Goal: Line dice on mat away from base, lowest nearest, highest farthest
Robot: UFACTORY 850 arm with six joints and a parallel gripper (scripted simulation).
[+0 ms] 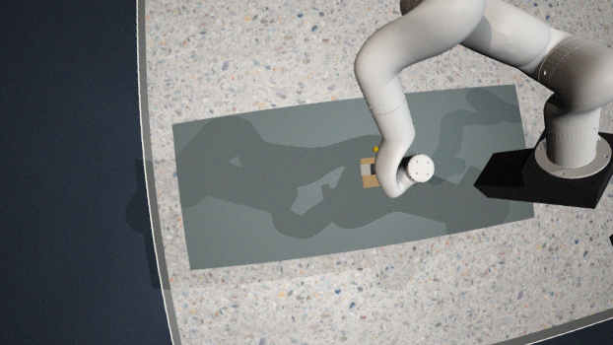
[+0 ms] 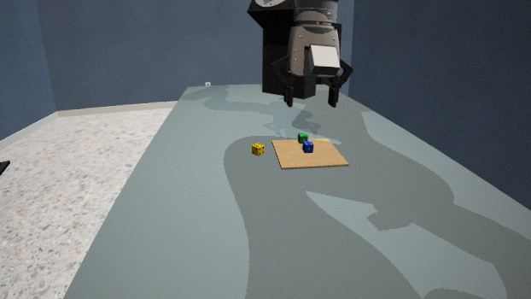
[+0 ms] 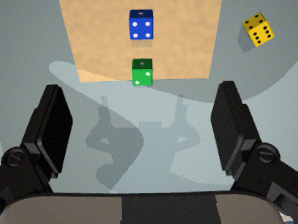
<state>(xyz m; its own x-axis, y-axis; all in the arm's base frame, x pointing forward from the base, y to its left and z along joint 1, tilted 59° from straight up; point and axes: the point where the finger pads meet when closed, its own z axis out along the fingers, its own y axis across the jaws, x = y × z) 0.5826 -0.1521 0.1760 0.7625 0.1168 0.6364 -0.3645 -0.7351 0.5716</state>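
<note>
My hand is 110 mm above the yellow die, 100 mm to the left of it and 50 mm past it. Also, from my hand: blue die (100 mm below); then tan mat (110 mm below); then green die (100 mm below, 50 mm behind, 20 mm to the left).
</note>
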